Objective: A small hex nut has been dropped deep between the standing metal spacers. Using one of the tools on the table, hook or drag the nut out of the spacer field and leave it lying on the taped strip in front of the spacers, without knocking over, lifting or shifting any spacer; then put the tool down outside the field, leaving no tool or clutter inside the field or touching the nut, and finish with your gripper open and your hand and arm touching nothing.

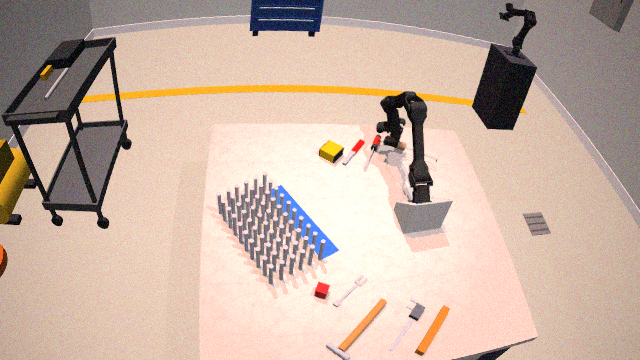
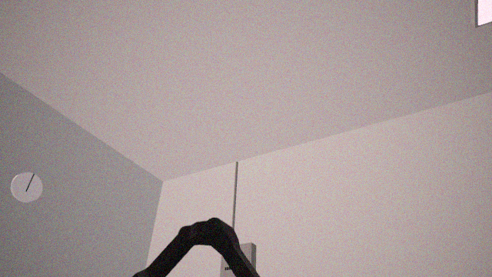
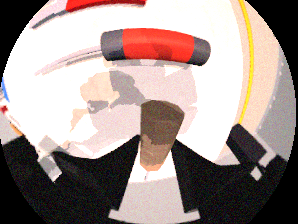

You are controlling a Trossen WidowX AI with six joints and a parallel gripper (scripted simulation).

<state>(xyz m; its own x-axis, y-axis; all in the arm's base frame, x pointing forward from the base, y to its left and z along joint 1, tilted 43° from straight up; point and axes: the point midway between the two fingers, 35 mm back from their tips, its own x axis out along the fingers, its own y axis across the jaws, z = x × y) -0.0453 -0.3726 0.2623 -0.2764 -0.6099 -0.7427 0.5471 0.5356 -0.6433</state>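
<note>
Right now the blue taped strip is 510 mm ahead of my gripper tip, 380 mm to the left of it and 40 mm below it. Round my gripper tip: brown-handled screwdriver: 90 mm behind, 60 mm to the left; then yellow block: 320 mm ahead, 20 mm below, 10 mm to the left; then fork-ended tool: 730 mm to the left, 390 mm ahead, 40 mm below.
</note>
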